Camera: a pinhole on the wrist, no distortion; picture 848 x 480 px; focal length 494.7 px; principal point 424.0 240.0 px. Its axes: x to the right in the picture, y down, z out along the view. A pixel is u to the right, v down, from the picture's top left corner.
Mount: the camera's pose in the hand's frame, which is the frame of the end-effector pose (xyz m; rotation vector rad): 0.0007 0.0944 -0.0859 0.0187 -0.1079 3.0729
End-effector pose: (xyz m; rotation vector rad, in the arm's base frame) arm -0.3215 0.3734 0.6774 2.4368 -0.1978 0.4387
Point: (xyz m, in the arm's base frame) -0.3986 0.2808 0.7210
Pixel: 738 103
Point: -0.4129 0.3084 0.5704
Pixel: 742 447
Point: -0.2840 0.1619 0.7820
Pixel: outside the picture
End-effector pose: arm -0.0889 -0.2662 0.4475 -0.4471 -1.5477 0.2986
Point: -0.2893 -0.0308 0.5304
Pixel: 145 91
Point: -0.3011 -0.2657 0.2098
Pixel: 781 238
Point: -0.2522 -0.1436 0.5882
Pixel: 85 307
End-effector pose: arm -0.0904 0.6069 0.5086 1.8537 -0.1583 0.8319
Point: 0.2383 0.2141 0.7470
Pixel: 166 85
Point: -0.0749 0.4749 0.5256
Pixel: 458 281
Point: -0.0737 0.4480 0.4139
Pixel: 586 419
